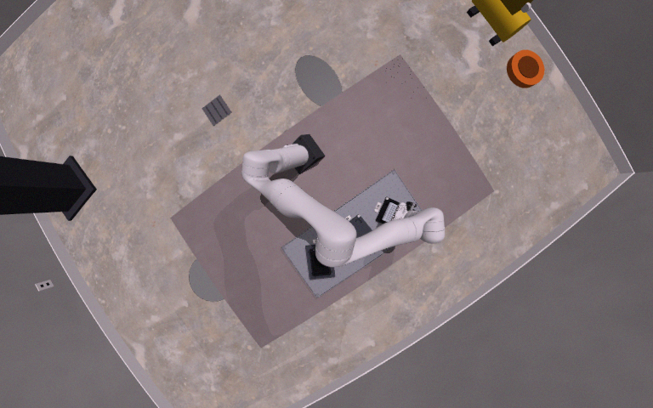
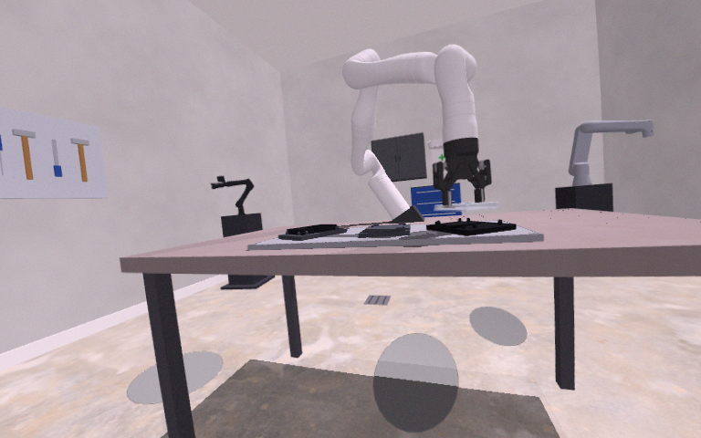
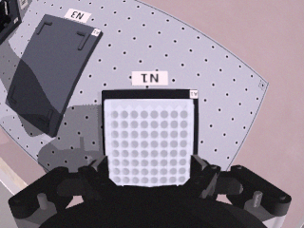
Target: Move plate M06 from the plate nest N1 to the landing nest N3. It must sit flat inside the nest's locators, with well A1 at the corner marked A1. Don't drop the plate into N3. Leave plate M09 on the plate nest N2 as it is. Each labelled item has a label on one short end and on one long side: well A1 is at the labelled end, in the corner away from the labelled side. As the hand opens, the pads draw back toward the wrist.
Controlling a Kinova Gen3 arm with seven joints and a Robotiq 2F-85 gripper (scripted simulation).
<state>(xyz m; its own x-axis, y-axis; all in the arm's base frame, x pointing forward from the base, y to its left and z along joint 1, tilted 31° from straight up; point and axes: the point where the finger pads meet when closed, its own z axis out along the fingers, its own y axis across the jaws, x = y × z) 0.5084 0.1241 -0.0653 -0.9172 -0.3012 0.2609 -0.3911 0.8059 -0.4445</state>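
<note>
My hand is 1 cm above the white well plate M06. Round my hand: black nest N1: 6 cm below; landing nest N3: 19 cm to the right, 6 cm below, 5 cm behind; N3 label: 18 cm to the right, 14 cm behind, 6 cm below.
</note>
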